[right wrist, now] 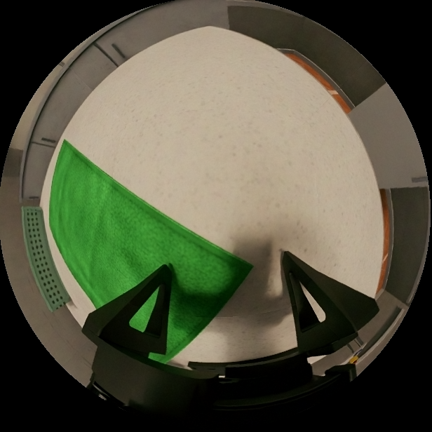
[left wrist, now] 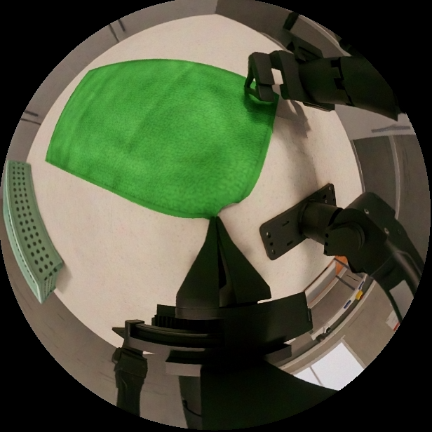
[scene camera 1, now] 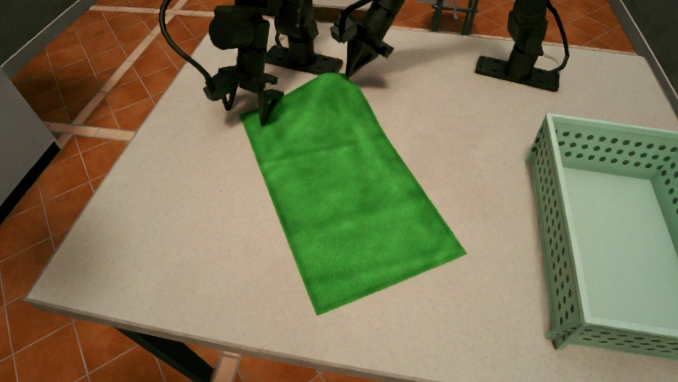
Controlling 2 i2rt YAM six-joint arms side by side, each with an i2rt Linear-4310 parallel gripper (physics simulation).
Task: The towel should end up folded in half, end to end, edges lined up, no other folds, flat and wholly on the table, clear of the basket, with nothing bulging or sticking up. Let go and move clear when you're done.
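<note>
The green towel [scene camera 1: 345, 200] [left wrist: 150, 135] [right wrist: 120, 235] lies spread out as a single long rectangle on the table, with faint creases across it. Its far edge rises toward my left gripper [scene camera 1: 348, 75] [left wrist: 216, 218], which is shut on the towel's far right corner in scene camera 1 and holds it a little above the table. My right gripper [scene camera 1: 246, 115] [left wrist: 269, 89] [right wrist: 223, 265] is open at the far left corner, with one finger over the towel and the other beyond its edge. The exact fingertip height there is hard to tell.
A pale green perforated basket [scene camera 1: 551, 205] [left wrist: 31, 230] [right wrist: 42, 255] stands on the table [scene camera 1: 175, 240] at the right in scene camera 1, apart from the towel. Dark arm bases [scene camera 1: 517, 74] [left wrist: 282, 230] stand at the far side.
</note>
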